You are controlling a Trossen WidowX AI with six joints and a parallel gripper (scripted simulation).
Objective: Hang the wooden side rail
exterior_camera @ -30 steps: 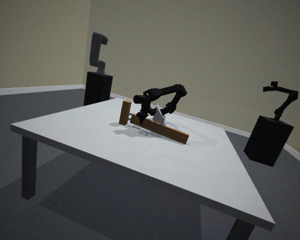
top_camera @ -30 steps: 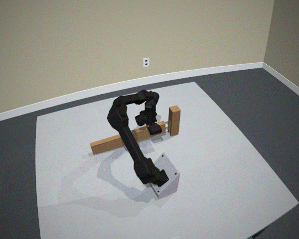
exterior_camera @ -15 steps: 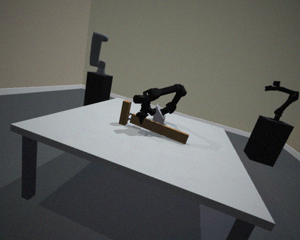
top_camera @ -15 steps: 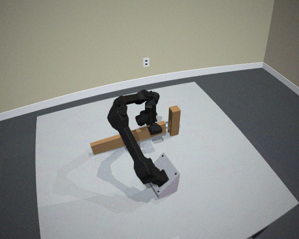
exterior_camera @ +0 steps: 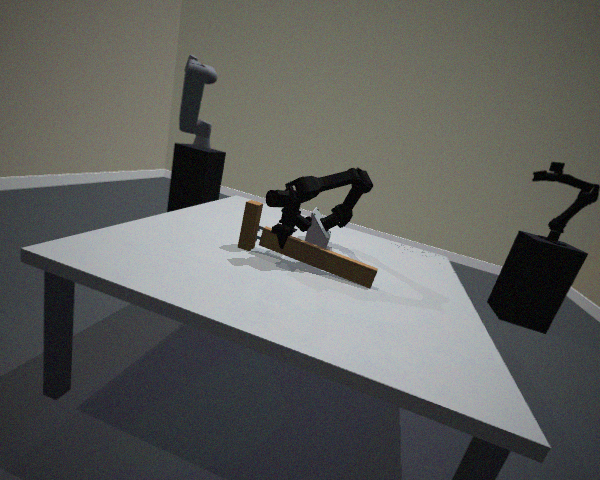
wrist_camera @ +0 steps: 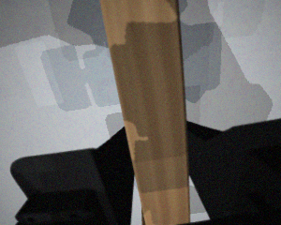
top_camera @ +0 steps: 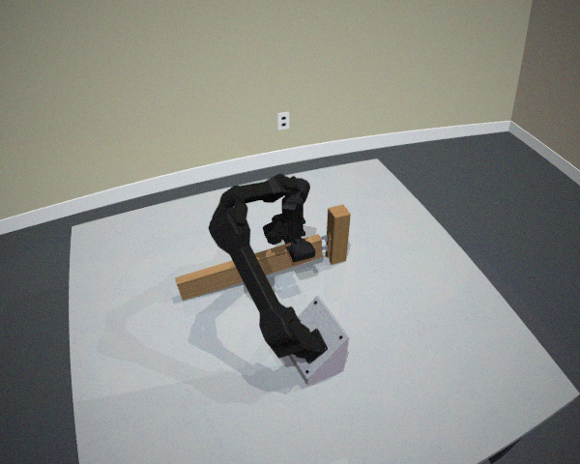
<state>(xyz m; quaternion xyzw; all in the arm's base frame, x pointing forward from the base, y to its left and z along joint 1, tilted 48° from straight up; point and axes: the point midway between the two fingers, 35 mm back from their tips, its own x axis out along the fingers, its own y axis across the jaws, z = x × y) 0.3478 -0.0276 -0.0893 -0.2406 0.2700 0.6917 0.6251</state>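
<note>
Right now my gripper tip is 140 mm to the left of the wooden headboard post and 40 mm below it.
</note>
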